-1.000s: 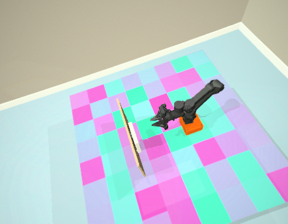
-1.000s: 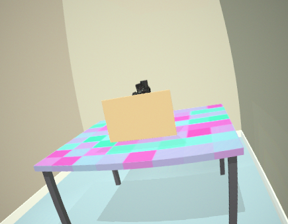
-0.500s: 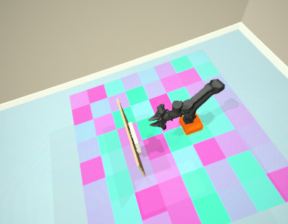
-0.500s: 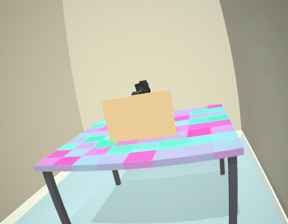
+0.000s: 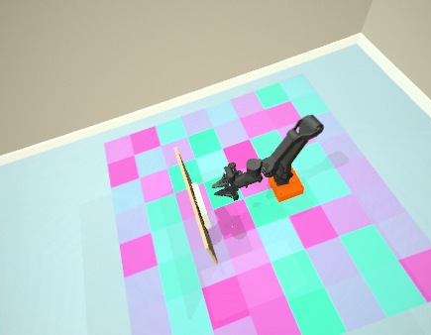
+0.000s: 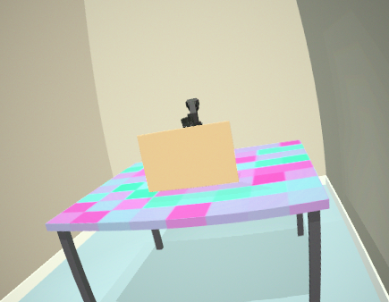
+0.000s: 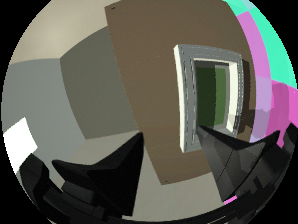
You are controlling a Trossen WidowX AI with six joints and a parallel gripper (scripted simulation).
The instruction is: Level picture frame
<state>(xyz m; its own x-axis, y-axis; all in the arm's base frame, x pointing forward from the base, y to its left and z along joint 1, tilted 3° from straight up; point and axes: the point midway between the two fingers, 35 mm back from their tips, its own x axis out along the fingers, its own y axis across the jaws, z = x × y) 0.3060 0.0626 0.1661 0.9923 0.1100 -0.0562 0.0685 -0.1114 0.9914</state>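
Right now my gripper tip is 9 cm above the picture frame, 7 cm short of it and 1 cm to the right of it. From my gripper tip the other things lie so: tan wall panel 10 cm below, 8 cm ahead, 1 cm to the left.
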